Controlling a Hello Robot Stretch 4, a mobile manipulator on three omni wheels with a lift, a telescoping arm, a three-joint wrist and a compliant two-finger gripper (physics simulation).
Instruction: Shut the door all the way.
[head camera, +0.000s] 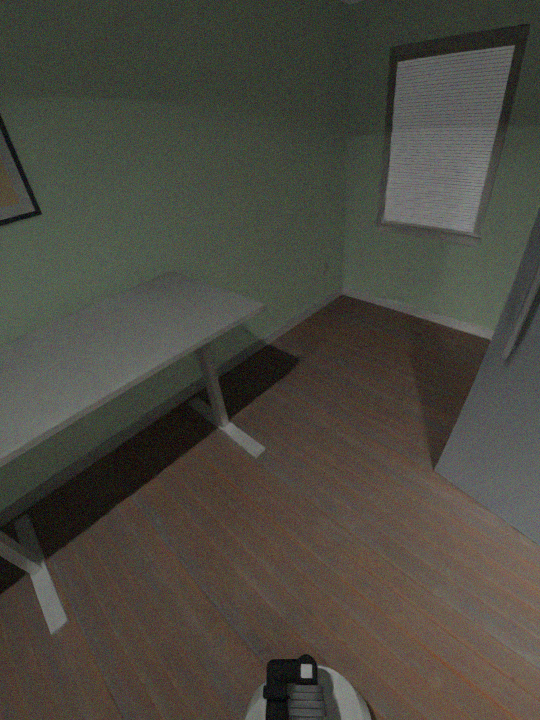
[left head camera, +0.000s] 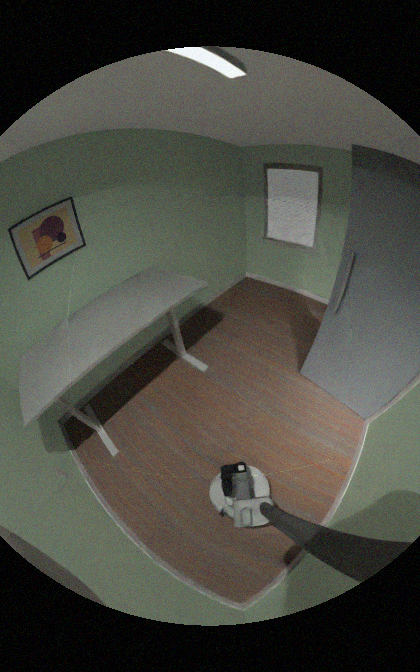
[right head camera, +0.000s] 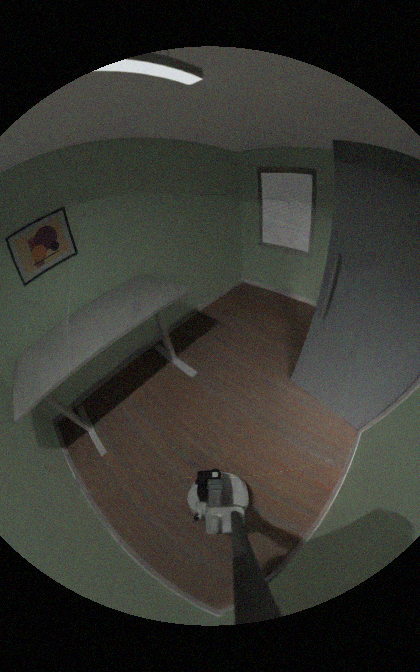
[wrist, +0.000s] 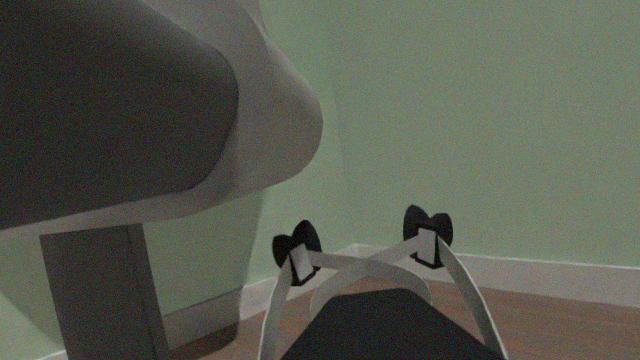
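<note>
The door, a tall grey-blue panel, stands open into the room on the right side of the head views. A long bar handle runs upright near its free edge. Its lower edge is close above the floor. In the wrist view my gripper is open, with its two dark fingertips apart and no object between them. It points at a green wall and the floor, away from the door. The door does not show in the wrist view.
A long grey table stands along the left wall, its light feet reaching onto the floor. A window is on the far wall. A framed picture hangs above the table.
</note>
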